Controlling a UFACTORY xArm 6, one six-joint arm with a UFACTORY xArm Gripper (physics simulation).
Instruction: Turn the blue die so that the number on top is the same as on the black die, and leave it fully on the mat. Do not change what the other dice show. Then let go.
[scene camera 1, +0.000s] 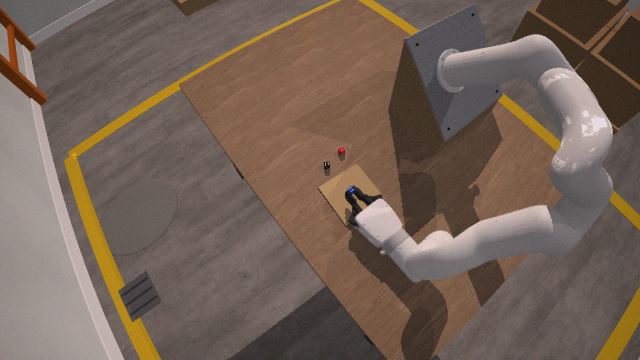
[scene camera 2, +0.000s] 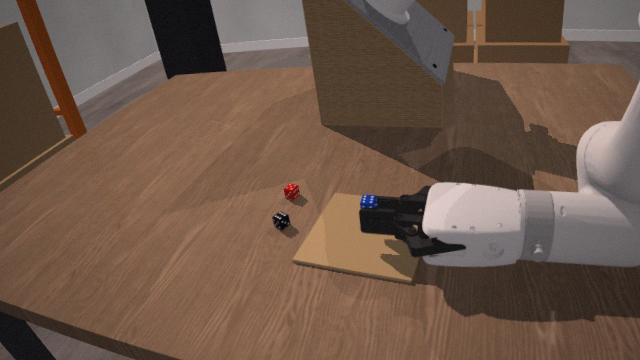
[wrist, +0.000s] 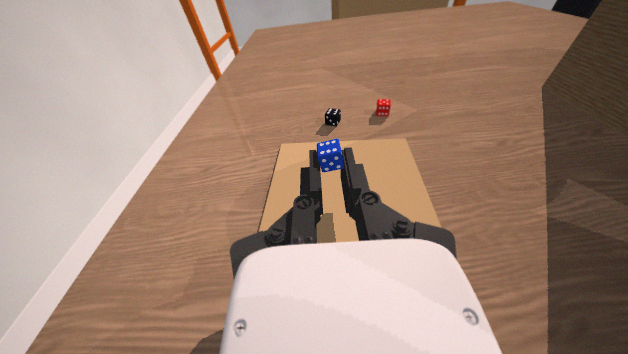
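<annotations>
My gripper is visible in scene camera 1, in the wrist view, and in scene camera 2 (362, 213). On my gripper, (scene camera 1: 356, 209) and (wrist: 292, 221) are the same spot. There's a tan mat too, and it shows in scene camera 1, in scene camera 2, and in the wrist view (391, 171). On the tan mat, (scene camera 1: 334, 190) and (scene camera 2: 330, 245) are the same spot.
</annotations>
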